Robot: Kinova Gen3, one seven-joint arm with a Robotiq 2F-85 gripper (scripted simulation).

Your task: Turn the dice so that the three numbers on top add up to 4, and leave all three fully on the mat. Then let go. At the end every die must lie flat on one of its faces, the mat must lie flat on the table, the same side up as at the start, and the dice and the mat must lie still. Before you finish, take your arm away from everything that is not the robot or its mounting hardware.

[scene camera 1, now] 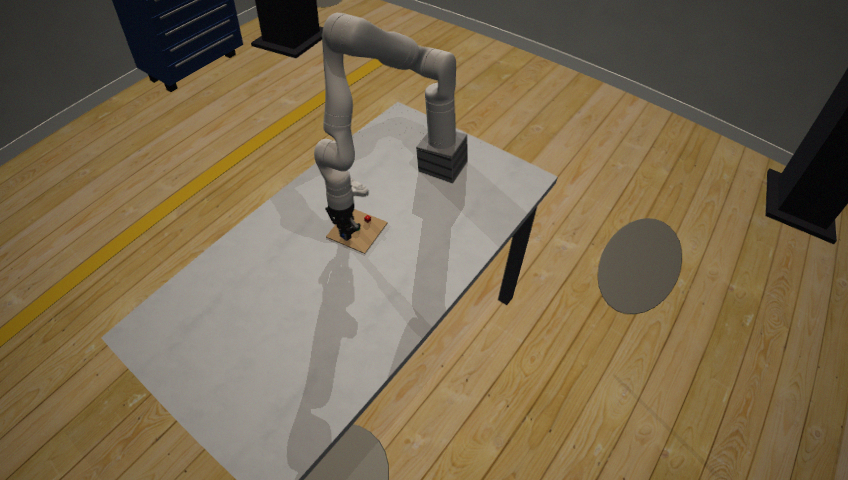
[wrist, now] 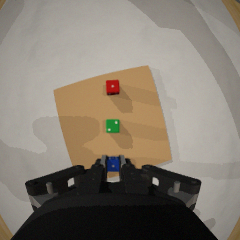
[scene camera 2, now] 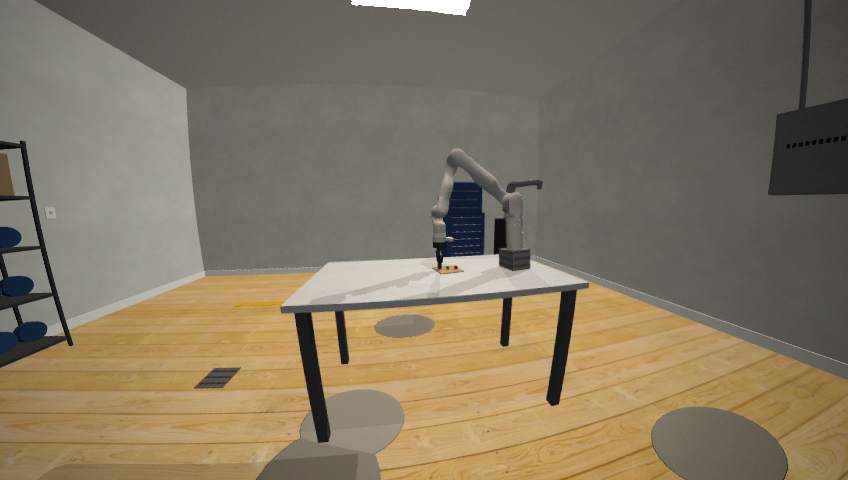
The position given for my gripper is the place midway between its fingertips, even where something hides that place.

I see my gripper (wrist: 113, 162) and a tan mat (scene camera 1: 361, 240).
The tan mat is seen too in the wrist view (wrist: 83, 107).
